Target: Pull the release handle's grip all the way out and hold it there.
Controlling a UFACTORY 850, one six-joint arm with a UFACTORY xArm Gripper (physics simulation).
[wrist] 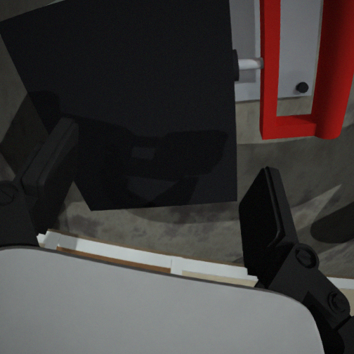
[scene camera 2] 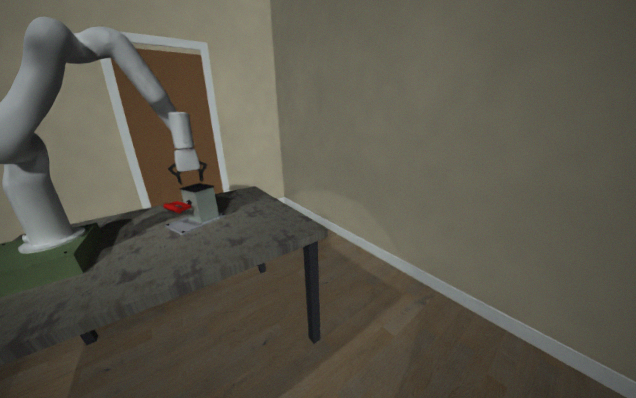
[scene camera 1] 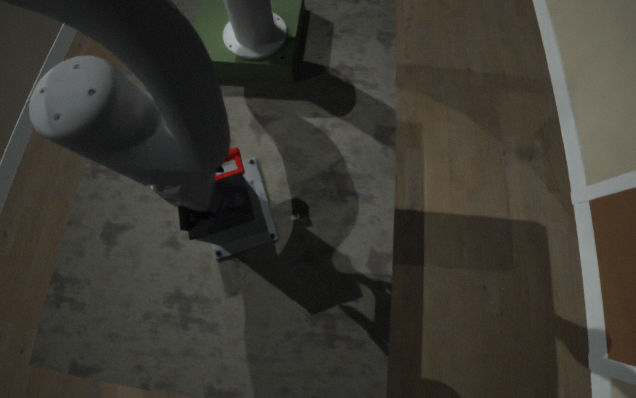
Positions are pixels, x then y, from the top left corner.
Labels:
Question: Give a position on a base plate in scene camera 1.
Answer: At 252,175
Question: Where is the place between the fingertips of the gripper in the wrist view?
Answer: At 166,165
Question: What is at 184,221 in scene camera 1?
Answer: The gripper.

